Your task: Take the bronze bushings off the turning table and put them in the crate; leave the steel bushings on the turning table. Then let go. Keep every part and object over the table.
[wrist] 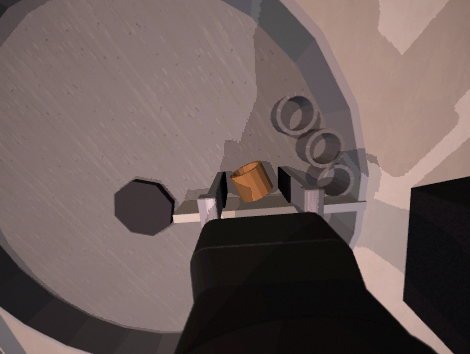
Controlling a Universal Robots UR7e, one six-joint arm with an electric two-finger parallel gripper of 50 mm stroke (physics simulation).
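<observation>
A bronze bushing lies on its side on the turning table, against or close beside the pale bar. My gripper is open, and the bushing shows between its two black finger pads, apart from both. Three steel bushings stand in a row near the right rim: the upper one, the middle one and the lower one, close to the right finger. The crate does not show in this view.
The pale bar runs from the dark octagonal hub to the right rim, behind the fingers. The raised rim curves around the turning table. A black block stands outside the rim at the right.
</observation>
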